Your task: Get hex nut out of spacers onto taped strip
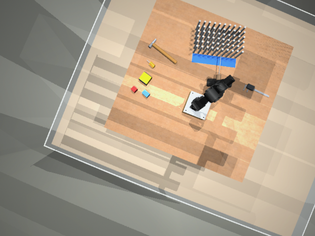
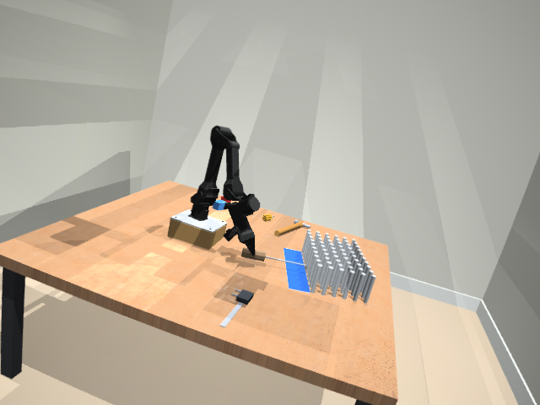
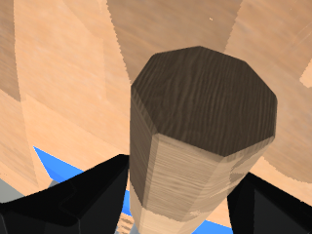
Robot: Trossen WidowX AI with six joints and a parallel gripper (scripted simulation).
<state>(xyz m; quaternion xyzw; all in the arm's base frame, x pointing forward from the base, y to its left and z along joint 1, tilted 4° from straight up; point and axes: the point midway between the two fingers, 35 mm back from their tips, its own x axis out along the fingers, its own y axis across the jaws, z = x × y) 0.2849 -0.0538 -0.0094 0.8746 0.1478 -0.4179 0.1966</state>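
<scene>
Now: gripper tip 14 cm short of the blue taped strip, 12 cm to the right of it and 4 cm above it. Round my gripper tip: blue cube 45 cm to the left, 43 cm behind, 2 cm below; grey hex nut 31 cm ahead, 15 cm to the left, 3 cm below; yellow screwdriver 56 cm to the left, 19 cm behind, 2 cm below.
</scene>
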